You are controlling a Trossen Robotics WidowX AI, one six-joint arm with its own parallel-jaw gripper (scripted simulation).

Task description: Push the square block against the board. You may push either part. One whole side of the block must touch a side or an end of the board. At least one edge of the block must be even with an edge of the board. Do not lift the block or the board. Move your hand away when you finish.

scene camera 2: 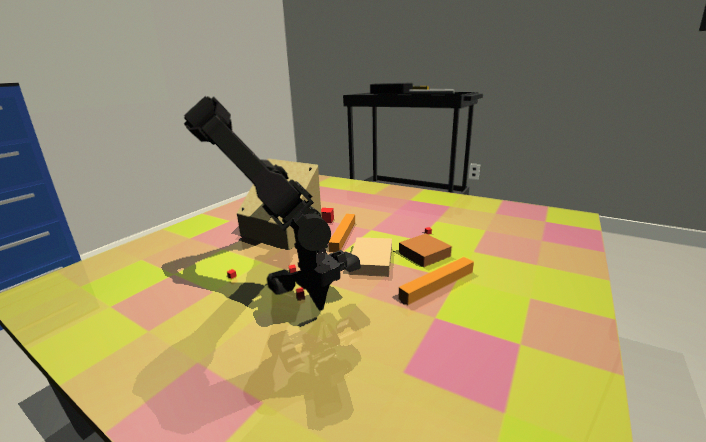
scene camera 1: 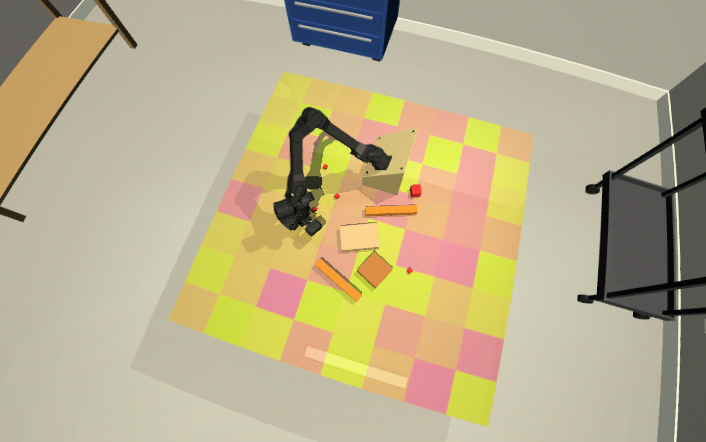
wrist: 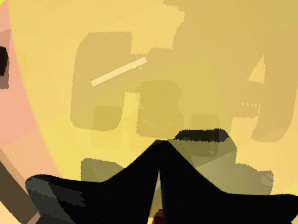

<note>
My gripper (scene camera 2: pixel 320 309) is shut, with nothing in its grasp. I also see a flat tan square block (scene camera 2: pixel 374 254), a brown square block (scene camera 2: pixel 425 250) and an orange board (scene camera 2: pixel 426 285).
The flat tan square block shows as well in scene camera 1 (scene camera 1: pixel 365 236). My gripper also shows in the wrist view (wrist: pixel 161 145). The wrist view misses the brown square block: it is out of frame.
</note>
